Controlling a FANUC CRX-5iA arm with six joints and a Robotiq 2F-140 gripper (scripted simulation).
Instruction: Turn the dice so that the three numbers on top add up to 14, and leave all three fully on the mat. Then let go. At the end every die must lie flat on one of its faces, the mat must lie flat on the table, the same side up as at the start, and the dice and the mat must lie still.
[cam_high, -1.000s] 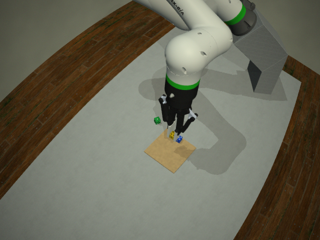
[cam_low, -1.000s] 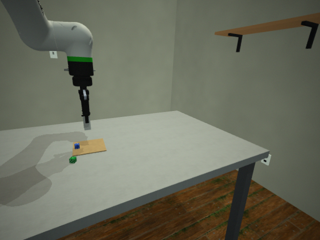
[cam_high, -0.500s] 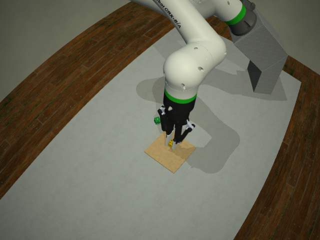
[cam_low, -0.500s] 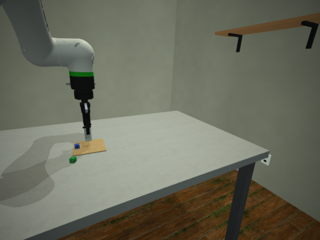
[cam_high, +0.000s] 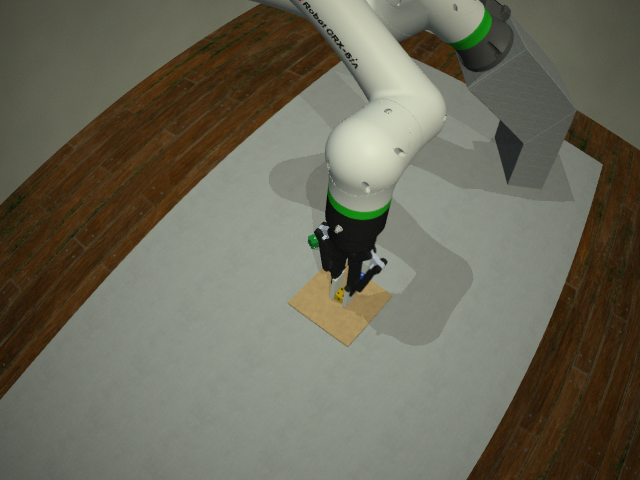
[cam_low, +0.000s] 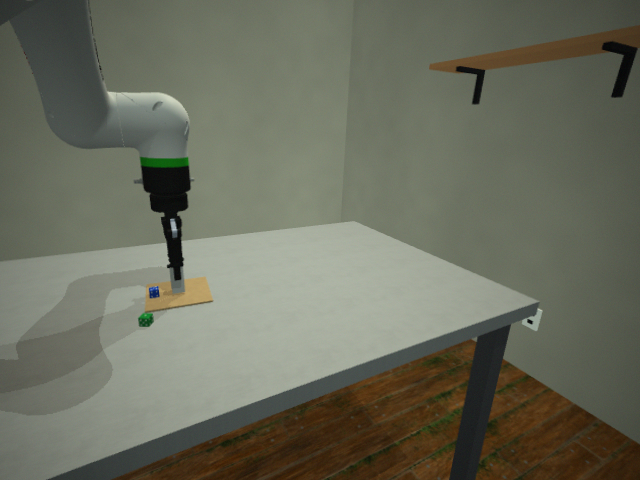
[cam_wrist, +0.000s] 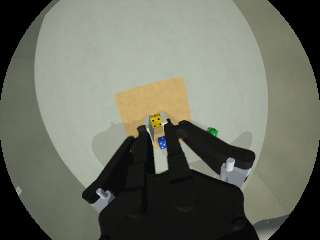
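Right now my hand is 2 cm above the yellow die. The rest, counted from my hand: green die (10 cm behind, 9 cm to the right, 3 cm below); then tan mat (4 cm below); then blue die (5 cm behind, 3 cm below, 2 cm to the left).
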